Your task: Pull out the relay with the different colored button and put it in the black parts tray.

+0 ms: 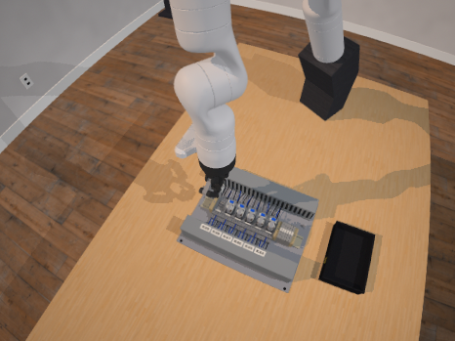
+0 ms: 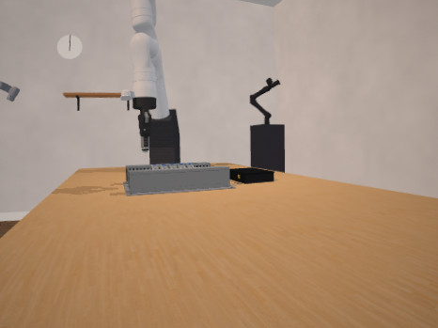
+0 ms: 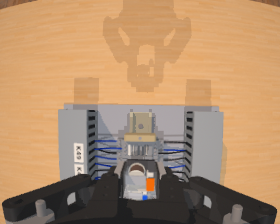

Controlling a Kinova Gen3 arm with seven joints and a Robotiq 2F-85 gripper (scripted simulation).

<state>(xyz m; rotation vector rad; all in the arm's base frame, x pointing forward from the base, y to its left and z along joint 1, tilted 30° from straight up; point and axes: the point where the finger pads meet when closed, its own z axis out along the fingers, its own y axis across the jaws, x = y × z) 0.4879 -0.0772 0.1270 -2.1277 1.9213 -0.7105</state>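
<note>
The relay lies 10 mm below my hand. The rest, counted from my hand: black parts tray 360 mm to the left, 120 mm below, 20 mm behind.
</note>
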